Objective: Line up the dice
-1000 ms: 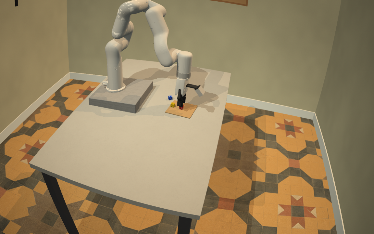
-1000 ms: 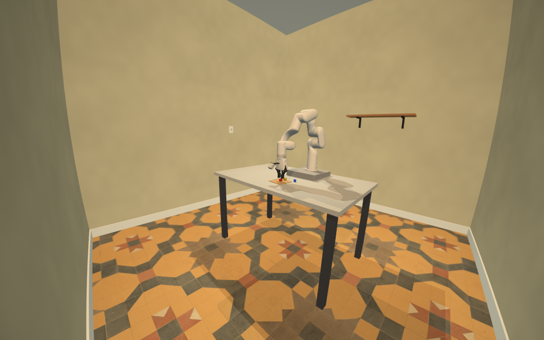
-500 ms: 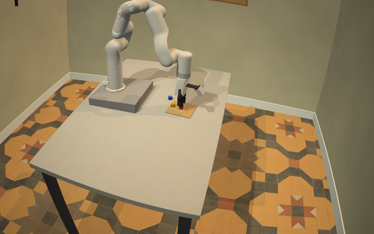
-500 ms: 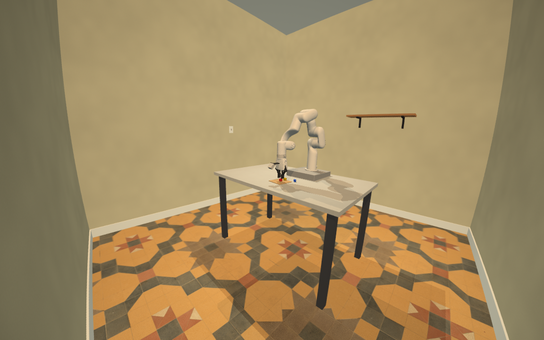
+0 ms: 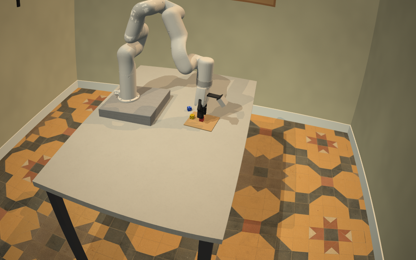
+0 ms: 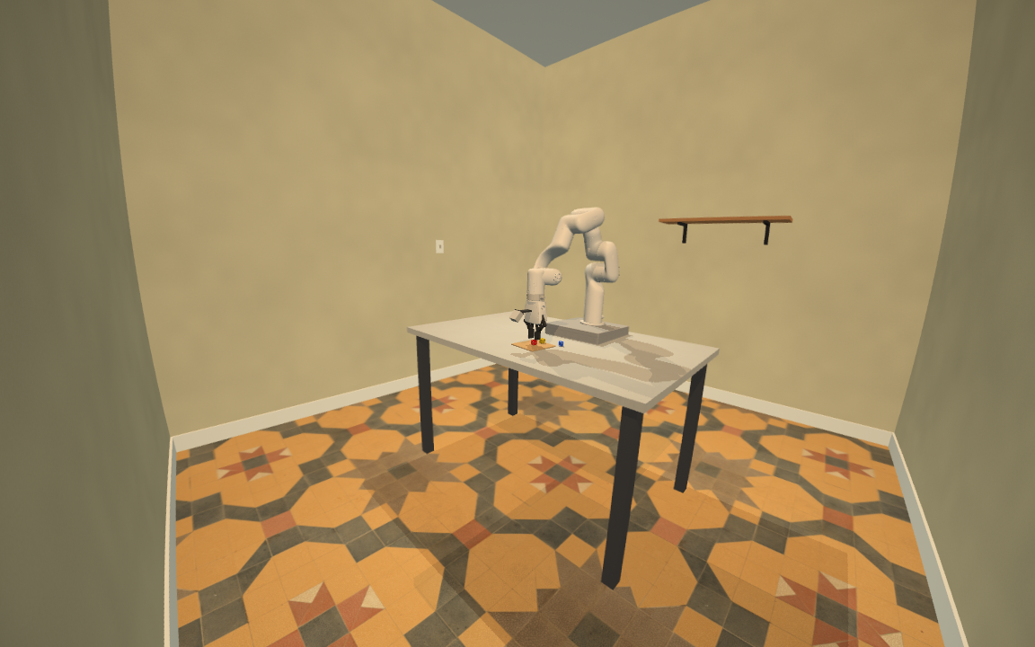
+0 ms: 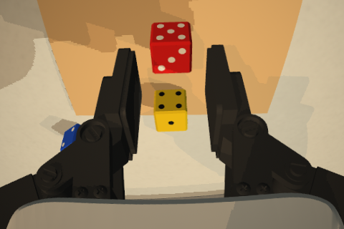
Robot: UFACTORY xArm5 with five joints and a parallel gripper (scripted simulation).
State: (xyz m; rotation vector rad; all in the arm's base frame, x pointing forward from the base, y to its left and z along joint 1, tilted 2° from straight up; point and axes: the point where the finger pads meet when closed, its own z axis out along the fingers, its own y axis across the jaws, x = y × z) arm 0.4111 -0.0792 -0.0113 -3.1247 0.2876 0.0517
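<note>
My hand is 40 mm above the red die. From my hand the other things lie so: blue die: 70 mm behind, 90 mm to the left, 40 mm below; yellow die: 50 mm behind, 10 mm to the left, 40 mm below; mat: 50 mm below.
</note>
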